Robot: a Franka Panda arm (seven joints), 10 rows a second.
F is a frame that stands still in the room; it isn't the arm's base.
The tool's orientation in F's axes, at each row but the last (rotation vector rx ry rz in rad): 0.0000, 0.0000, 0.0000; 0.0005, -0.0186, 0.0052; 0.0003, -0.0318, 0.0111; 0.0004, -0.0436, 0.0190; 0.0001, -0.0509, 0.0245; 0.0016, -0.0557, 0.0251; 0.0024, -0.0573, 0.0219
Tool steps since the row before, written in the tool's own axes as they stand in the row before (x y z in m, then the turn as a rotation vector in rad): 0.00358, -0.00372, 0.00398, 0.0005, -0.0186, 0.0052; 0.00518, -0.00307, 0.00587, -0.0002, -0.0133, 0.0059; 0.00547, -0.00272, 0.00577, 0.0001, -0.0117, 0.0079; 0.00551, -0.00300, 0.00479, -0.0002, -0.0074, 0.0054; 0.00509, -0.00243, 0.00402, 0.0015, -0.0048, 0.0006; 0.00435, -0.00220, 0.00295, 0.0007, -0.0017, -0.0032; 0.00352, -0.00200, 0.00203, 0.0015, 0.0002, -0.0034
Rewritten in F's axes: 0.00358, -0.00372, 0.00398, 0.0005, -0.0186, 0.0052; 0.00509, -0.00305, 0.00596, -0.0002, -0.0133, 0.0059; 0.00531, -0.00266, 0.00594, 0.0000, -0.0117, 0.0079; 0.00535, -0.00290, 0.00503, -0.0003, -0.0074, 0.0054; 0.00494, -0.00231, 0.00428, 0.0016, -0.0048, 0.0007; 0.00423, -0.00210, 0.00319, 0.0009, -0.0017, -0.0032; 0.00344, -0.00193, 0.00222, 0.0017, 0.0002, -0.0033
